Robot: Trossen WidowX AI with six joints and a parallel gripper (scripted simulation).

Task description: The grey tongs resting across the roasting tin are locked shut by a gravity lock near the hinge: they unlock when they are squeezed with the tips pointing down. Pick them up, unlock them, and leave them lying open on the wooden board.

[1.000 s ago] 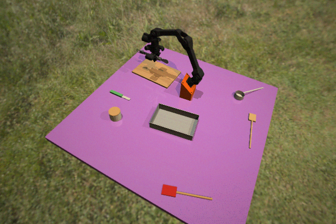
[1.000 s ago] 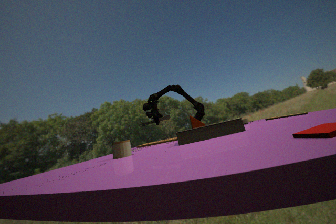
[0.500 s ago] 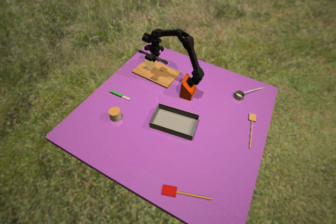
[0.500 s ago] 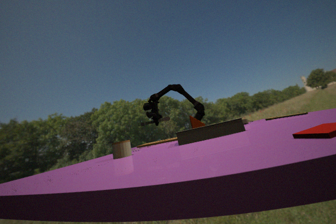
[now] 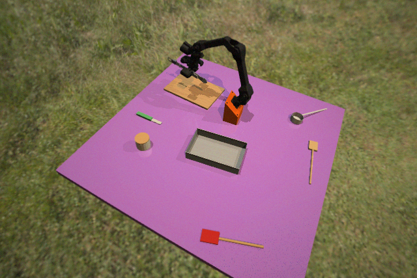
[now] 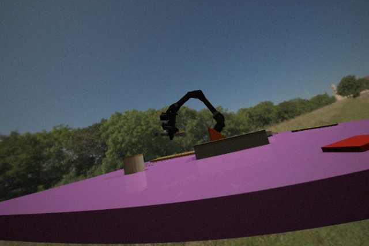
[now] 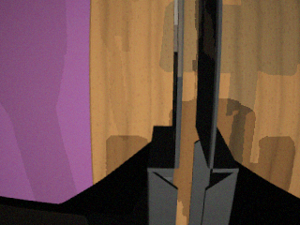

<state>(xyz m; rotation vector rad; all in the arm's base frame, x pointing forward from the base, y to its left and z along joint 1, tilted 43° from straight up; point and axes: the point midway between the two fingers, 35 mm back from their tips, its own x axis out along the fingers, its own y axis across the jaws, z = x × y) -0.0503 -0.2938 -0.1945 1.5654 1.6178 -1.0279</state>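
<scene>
Now: the wooden board 13 cm below my gripper tip, 4 cm behind it and 2 cm to the left of it. The rest, counted from my gripper tip: grey roasting tin 39 cm to the left, 38 cm ahead, 11 cm below; then cork-lidded jar 53 cm ahead, 10 cm below, 1 cm to the right; then green-handled knife 34 cm ahead, 13 cm below, 9 cm to the right.
</scene>
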